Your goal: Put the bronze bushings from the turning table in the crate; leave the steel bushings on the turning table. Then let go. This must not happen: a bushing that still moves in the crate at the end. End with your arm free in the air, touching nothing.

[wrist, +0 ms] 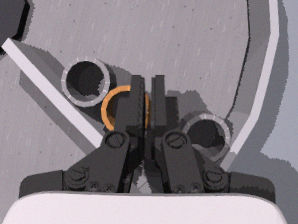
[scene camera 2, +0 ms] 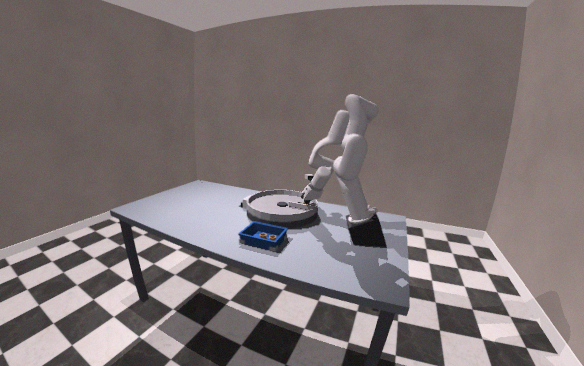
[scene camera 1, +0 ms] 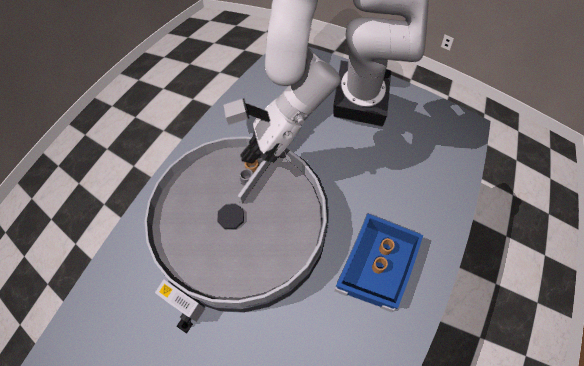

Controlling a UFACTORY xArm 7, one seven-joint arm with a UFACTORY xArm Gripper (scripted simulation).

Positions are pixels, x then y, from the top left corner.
Labels:
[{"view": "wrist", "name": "gripper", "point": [148,93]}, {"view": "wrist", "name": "turning table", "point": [201,56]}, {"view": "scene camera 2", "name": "turning table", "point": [276,203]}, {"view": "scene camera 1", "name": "gripper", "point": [245,159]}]

